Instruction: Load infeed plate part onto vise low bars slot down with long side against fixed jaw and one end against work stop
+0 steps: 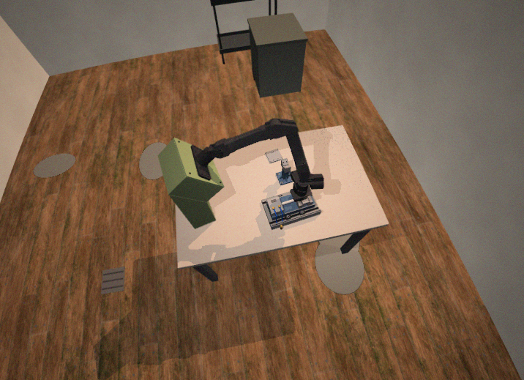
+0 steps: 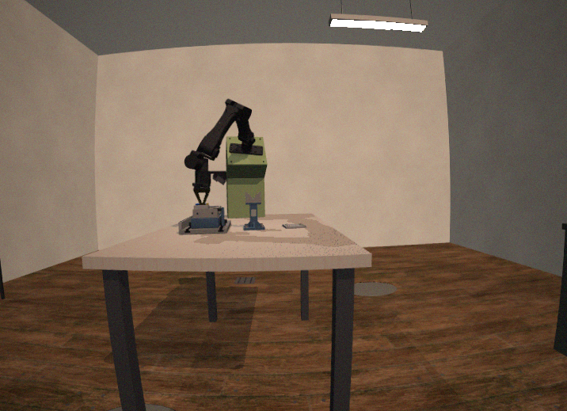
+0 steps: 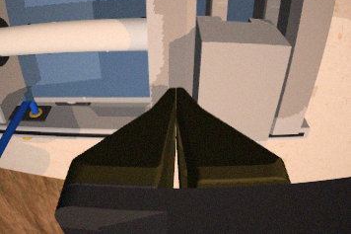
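Now: hand 3 cm short of the part and 2 cm above it. Also, from my hand: moving jaw (2 cm to the left, 3 cm below); then dark work stop rod (2 cm ahead, 7 cm to the left, 2 cm below); then grey jaw (6 cm ahead, 3 cm to the left, 3 cm below).
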